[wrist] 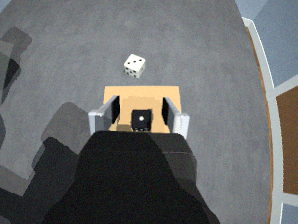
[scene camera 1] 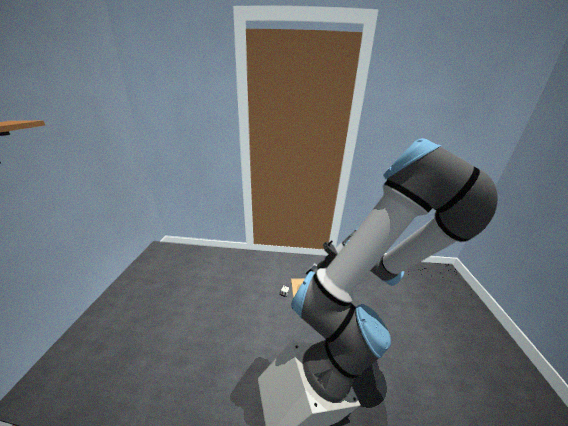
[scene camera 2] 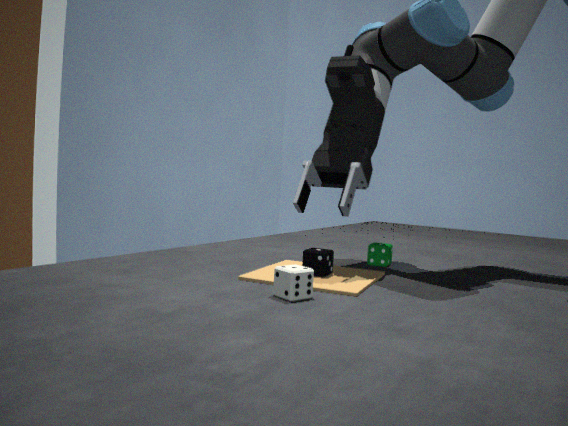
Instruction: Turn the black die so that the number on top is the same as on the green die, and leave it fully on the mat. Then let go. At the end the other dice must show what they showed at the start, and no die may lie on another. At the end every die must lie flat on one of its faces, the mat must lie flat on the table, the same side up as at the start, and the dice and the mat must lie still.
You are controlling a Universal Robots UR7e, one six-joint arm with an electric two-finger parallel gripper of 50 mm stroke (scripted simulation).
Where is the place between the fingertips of my gripper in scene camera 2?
320, 209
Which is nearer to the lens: the white die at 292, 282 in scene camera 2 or the tan mat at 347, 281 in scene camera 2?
The white die.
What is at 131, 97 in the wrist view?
A tan mat.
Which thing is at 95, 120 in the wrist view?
My gripper.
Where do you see a black die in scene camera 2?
320, 260
